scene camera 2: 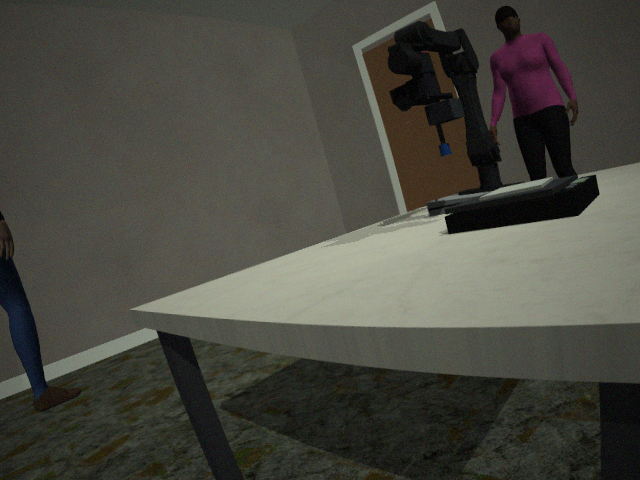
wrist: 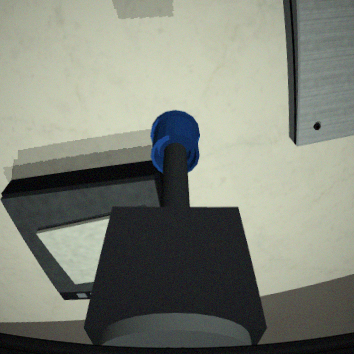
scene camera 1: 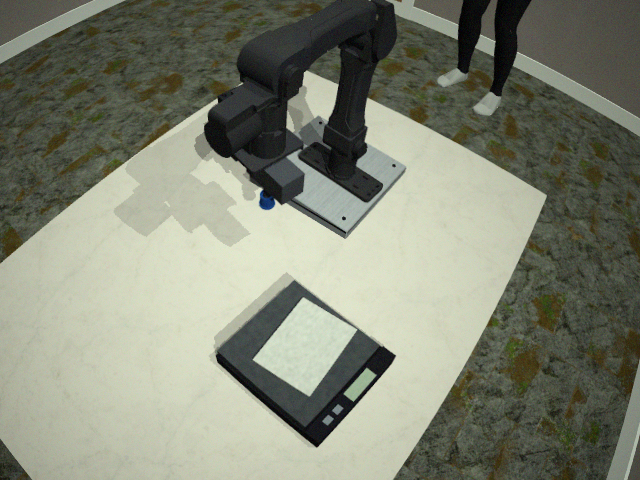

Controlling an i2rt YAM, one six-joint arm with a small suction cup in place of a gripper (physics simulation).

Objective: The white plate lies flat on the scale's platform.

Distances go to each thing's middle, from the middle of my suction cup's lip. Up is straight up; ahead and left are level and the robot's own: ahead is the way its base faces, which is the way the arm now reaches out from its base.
Labels:
The white plate (scene camera 1: 302,350) is 200 mm to the left of my suction cup, 130 mm ahead of it and 110 mm below it. The rest, counted from my suction cup: scale (scene camera 1: 363,361) 210 mm to the left, 140 mm below, 140 mm ahead.

